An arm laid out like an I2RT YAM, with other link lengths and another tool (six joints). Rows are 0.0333 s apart.
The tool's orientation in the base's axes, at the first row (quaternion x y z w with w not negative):
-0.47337, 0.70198, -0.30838, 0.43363
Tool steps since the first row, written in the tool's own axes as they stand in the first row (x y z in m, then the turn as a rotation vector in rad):
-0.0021, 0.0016, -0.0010, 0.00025, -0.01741, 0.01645
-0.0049, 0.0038, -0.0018, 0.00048, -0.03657, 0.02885
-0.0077, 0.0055, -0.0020, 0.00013, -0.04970, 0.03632
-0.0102, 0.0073, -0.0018, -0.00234, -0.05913, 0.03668
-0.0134, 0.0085, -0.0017, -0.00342, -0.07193, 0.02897
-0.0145, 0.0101, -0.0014, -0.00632, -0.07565, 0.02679
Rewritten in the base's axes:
-0.0012, 0.0026, -0.0003, 0.02169, -0.00690, 0.00747
-0.0023, 0.0060, -0.0009, 0.04043, -0.01432, 0.01818
-0.0026, 0.0092, -0.0013, 0.05243, -0.01891, 0.02613
-0.0027, 0.0122, -0.0021, 0.05693, -0.02002, 0.03471
-0.0026, 0.0156, -0.0022, 0.05526, -0.02347, 0.04919
-0.0027, 0.0172, -0.0033, 0.05529, -0.02207, 0.05419

